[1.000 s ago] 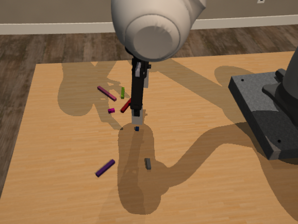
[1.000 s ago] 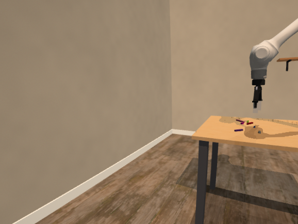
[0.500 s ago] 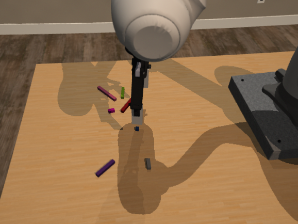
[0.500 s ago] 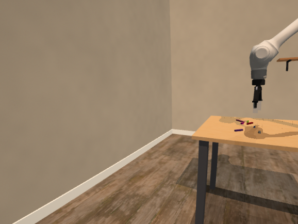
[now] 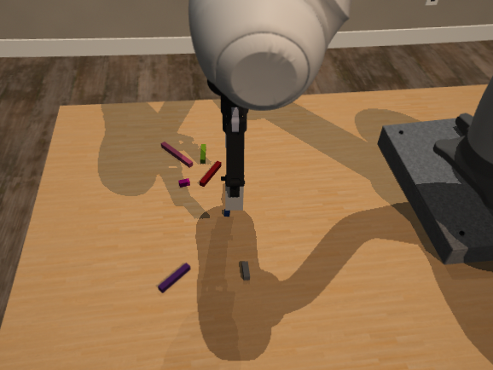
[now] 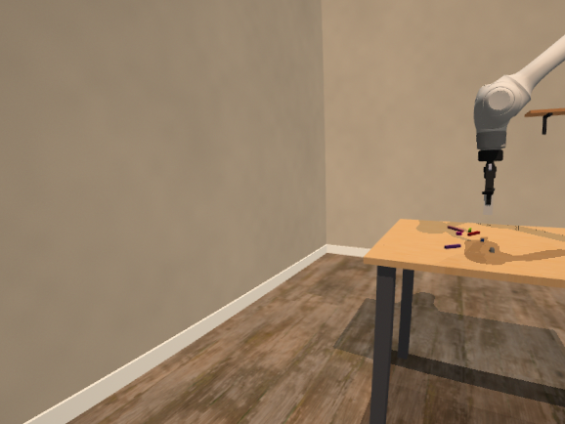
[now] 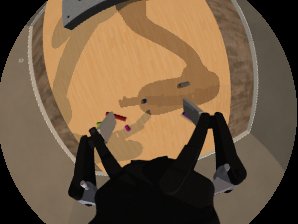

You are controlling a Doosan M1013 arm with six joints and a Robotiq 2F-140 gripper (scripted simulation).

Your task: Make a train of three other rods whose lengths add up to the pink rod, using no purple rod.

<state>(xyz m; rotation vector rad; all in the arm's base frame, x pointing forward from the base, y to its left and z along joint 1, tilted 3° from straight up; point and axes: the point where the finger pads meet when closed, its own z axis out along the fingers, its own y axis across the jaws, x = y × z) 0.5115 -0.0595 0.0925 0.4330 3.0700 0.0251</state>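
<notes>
Now: the grey rod 1 cm ahead of my hand, 12 cm to the left of it and 12 cm below it. Also, from my hand: magenta rod: 6 cm ahead, 11 cm to the right, 12 cm below; then blue rod: 1 cm ahead, 1 cm to the right, 12 cm below; then red rod: 1 cm ahead, 12 cm to the right, 12 cm below.
</notes>
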